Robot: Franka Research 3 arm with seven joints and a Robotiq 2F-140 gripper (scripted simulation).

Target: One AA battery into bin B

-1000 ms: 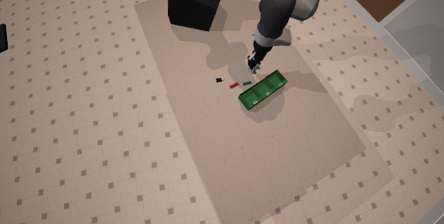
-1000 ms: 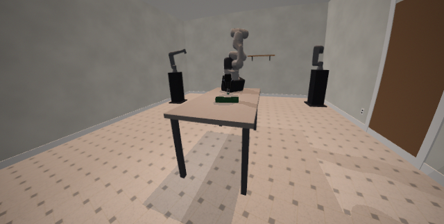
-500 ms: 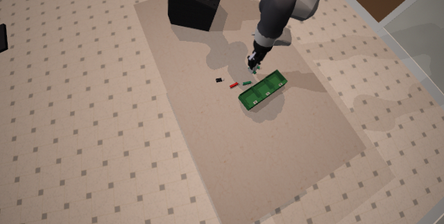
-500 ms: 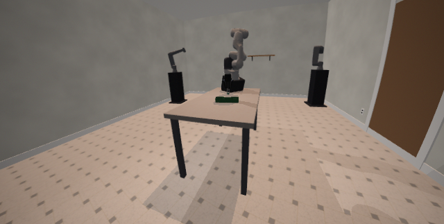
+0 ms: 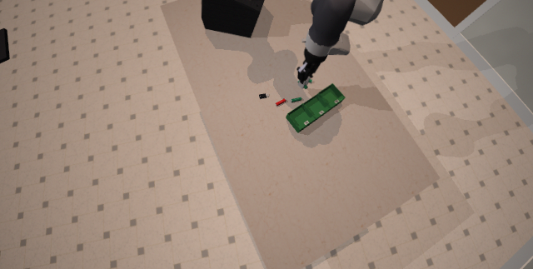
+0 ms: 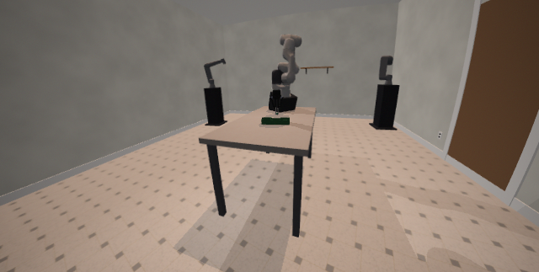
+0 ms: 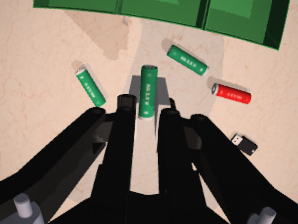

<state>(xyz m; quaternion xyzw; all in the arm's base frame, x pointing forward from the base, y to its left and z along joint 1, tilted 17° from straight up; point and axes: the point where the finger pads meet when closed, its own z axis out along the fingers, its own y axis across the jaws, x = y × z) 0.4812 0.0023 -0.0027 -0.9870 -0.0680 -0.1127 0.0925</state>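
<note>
The green bin is 100 mm ahead of my hand, 70 mm below it and 10 mm to the left of it. From my hand the other things lie so: green AA battery: 30 mm below; then black part: 150 mm to the right, 90 mm below, 60 mm behind; then red cell: 100 mm to the right, 90 mm below.
</note>
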